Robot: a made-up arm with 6 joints. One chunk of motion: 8 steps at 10 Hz.
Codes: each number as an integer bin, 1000 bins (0 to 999) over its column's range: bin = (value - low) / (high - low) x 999, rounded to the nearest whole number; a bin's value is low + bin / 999 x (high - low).
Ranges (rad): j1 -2.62..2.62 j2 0..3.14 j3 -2.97..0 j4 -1.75..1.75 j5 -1.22..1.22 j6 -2.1..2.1
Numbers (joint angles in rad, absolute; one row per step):
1: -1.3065 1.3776 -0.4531 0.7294 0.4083 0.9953
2: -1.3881 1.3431 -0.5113 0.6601 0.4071 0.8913
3: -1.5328 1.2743 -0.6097 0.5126 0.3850 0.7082
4: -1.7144 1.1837 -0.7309 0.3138 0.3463 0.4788
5: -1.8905 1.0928 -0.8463 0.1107 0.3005 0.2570
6: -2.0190 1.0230 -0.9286 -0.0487 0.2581 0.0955
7: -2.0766 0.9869 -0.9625 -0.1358 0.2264 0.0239
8: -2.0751 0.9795 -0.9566 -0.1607 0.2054 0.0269
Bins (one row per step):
1: 250 438 847 708 667 736
2: 235 427 827 688 666 712
3: 207 405 794 646 657 668
4: 173 377 753 589 641 613
5: 139 348 714 531 623 561
6: 115 325 687 486 605 522
7: 104 314 675 461 592 505
8: 104 312 677 454 584 506

